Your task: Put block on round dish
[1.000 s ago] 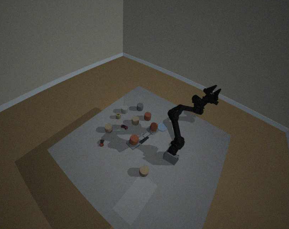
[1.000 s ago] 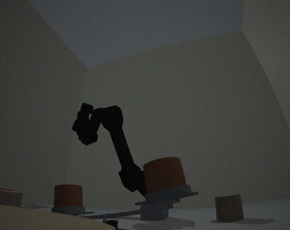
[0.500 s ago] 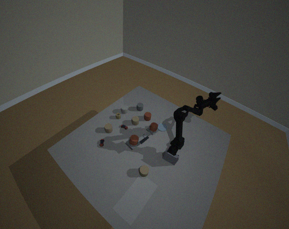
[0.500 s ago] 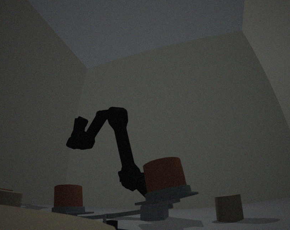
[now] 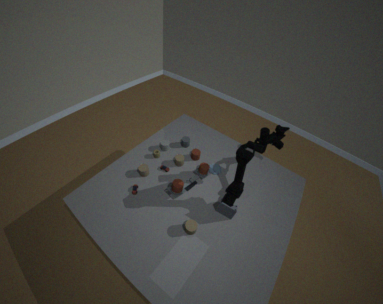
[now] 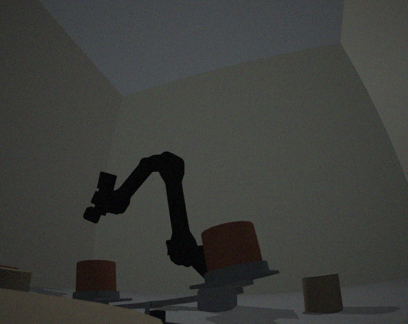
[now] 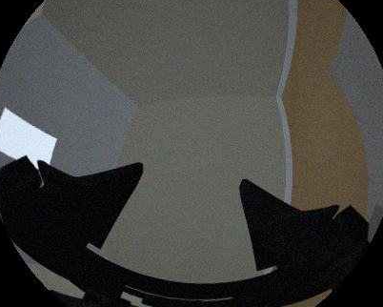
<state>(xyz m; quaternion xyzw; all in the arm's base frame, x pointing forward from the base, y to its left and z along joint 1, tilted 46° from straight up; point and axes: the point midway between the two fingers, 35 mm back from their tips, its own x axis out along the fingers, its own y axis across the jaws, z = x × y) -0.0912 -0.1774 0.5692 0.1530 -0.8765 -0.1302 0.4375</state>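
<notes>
Now: gripper tip 340 mm short of the grey block, 440 mm to the right of it and 340 mm above it. From my gripper tip the other things lie so: pale blue round dish: 300 mm ahead, 330 mm to the left, 380 mm below.
</notes>
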